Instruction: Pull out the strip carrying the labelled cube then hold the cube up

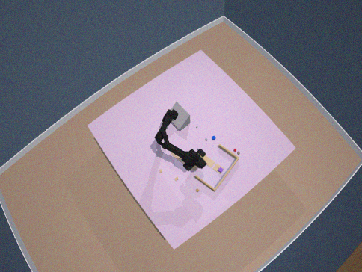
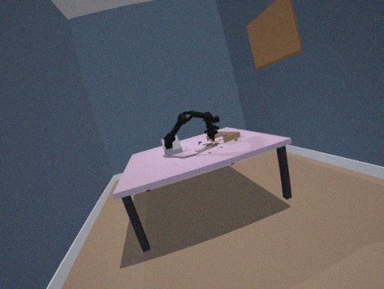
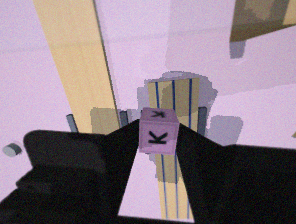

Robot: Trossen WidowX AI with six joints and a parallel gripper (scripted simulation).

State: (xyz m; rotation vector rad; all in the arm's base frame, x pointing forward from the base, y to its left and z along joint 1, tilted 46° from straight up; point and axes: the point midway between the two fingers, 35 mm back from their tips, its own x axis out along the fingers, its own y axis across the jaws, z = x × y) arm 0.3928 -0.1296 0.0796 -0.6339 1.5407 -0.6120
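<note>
Right now my gripper tip is 8 cm to the right of the plain tan strip, 3 cm short of it and 3 cm above it. Round my gripper tip: grey ball: 21 cm to the left, 8 cm behind, 3 cm below; labelled cube: 1 cm above; blue ball: 26 cm to the left, 5 cm behind, 3 cm below.
</note>
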